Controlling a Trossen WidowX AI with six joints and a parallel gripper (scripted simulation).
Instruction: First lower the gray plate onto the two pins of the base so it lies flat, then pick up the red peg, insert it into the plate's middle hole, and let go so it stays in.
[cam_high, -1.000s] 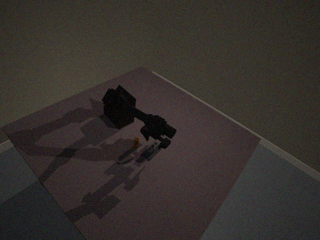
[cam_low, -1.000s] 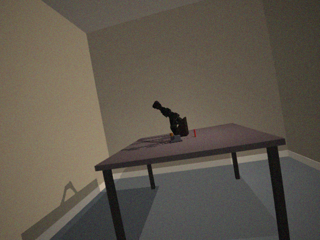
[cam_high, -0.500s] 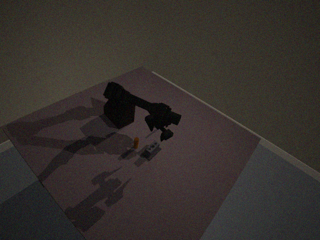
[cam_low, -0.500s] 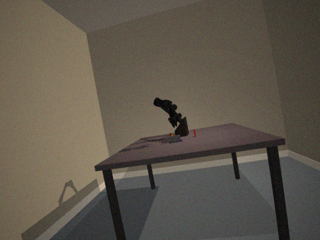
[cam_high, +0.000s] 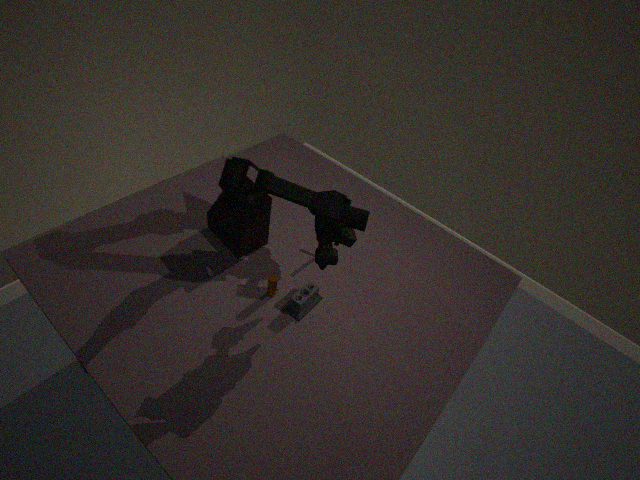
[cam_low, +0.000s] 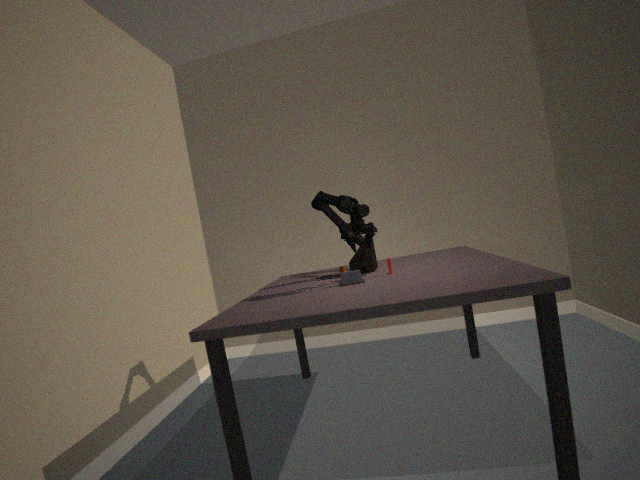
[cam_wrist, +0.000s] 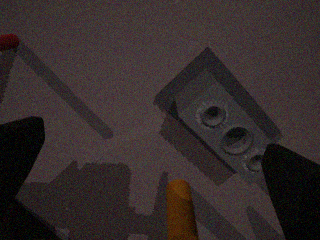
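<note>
The red peg is 110 mm behind my gripper tip, 100 mm to the left of it and 110 mm below it. The rest, counted from my gripper tip: gray plate (30 mm ahead, 70 mm to the right, 100 mm below); orange cylinder (60 mm behind, 130 mm to the right, 110 mm below).
</note>
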